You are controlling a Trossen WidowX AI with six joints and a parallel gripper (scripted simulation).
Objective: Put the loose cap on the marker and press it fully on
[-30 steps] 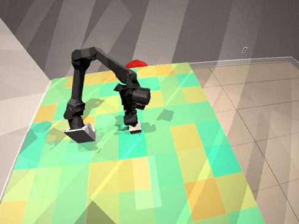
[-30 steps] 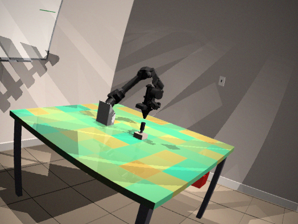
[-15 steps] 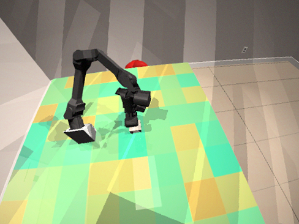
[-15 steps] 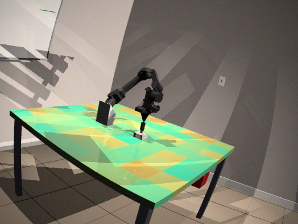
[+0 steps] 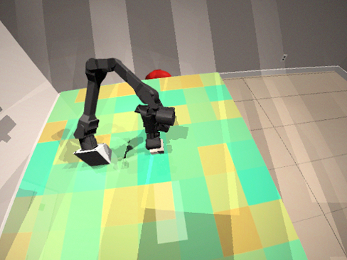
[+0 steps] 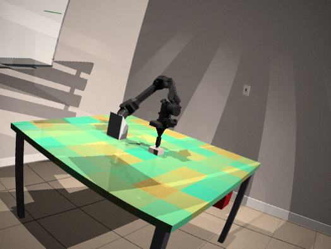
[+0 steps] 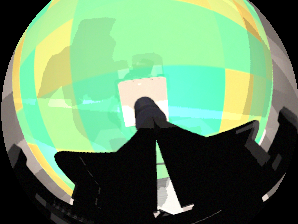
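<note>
The dark cap is 30 mm below my gripper tip. Also, from my gripper tip: pale holder block (80 mm below).
</note>
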